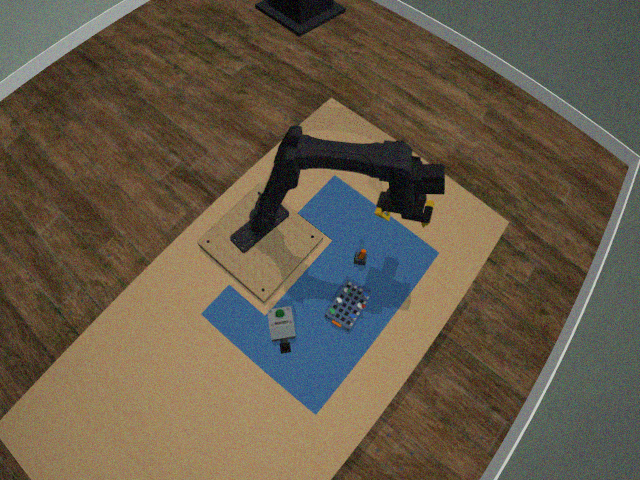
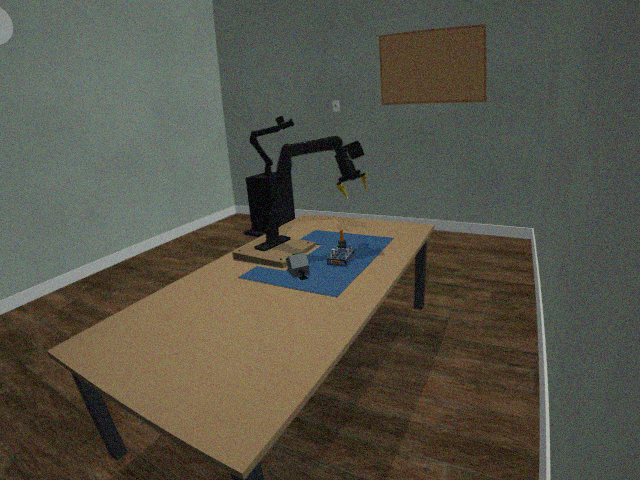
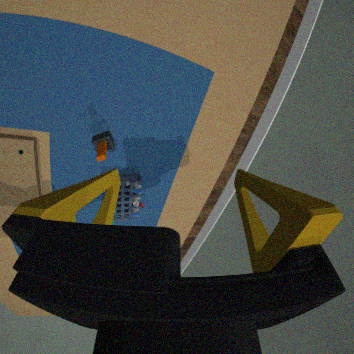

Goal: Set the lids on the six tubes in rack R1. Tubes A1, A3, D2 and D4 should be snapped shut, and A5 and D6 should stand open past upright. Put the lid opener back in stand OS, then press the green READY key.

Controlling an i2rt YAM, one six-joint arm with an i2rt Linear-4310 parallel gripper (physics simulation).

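Places are measured from the arm's base along level axes (x back, y right, z up), in millimetres.
Where they show: gripper, fingertip midpoint: (image 1: 406, 222) (image 2: 357, 194) (image 3: 176, 175); arm's base, origin of the base link: (image 1: 260, 226) (image 2: 273, 243).
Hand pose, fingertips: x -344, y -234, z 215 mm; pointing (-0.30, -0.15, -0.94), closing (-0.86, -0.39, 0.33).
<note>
Things, the pixels of their top centre, and the offset from my fingertips. "pt": a spot on its surface instead. Level surfaces: height alone.
- orange lid opener, middle of its top: (image 3: 101, 157) (image 1: 364, 250) (image 2: 341, 230) dx +48, dy +79, dz -157 mm
- grey rack R1, middle of its top: (image 3: 124, 213) (image 1: 350, 302) (image 2: 340, 246) dx -30, dy +219, dz -178 mm
- light grey box, surface spot: (image 1: 281, 329) pt dx +51, dy +414, dz -170 mm
- blue mat, its level: dz -242 mm
- wooden table, its level: dz -245 mm
- small black block, surface spot: (image 1: 285, 347) (image 2: 303, 272) pt dx +12, dy +438, dz -217 mm
My gripper (image 1: 404, 217) (image 2: 356, 192) (image 3: 176, 175) is open and empty, high above the far end of the mat. The orange lid opener (image 1: 362, 253) (image 2: 341, 235) (image 3: 102, 150) stands upright in the small dark stand OS (image 1: 359, 260) (image 2: 342, 244) (image 3: 103, 138). The grey rack R1 (image 1: 329, 315) (image 2: 349, 257) (image 3: 123, 199) sits on the mat near the stand, with small white, green, red and blue parts on it. The lid angles and tube labels are too small to tell. The green READY key (image 1: 279, 313) is on a light grey box (image 1: 281, 329) (image 2: 298, 265).
A blue mat (image 1: 315, 382) (image 2: 330, 286) (image 3: 165, 80) lies on the wooden table (image 1: 155, 372) (image 2: 206, 351). The arm's base stands on a raised wooden board (image 1: 227, 263) (image 2: 258, 259) (image 3: 17, 170). A small black block (image 1: 285, 347) (image 2: 303, 276) sits beside the grey box.
</note>
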